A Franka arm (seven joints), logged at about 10 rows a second.
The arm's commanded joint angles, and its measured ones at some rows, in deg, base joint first. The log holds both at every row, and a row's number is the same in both.
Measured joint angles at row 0:
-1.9 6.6 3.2 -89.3 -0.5 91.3 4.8
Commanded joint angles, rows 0 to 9:
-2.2 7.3 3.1 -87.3 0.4 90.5 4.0
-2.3 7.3 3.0 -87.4 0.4 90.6 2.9
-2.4 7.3 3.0 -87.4 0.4 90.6 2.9
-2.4 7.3 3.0 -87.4 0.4 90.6 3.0
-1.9 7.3 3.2 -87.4 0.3 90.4 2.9
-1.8 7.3 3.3 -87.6 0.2 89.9 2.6
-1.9 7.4 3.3 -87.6 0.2 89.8 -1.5
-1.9 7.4 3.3 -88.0 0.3 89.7 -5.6
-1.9 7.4 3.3 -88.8 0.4 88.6 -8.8
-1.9 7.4 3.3 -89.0 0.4 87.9 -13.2
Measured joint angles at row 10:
-1.8 7.2 3.2 -89.3 -0.5 89.4 -7.8
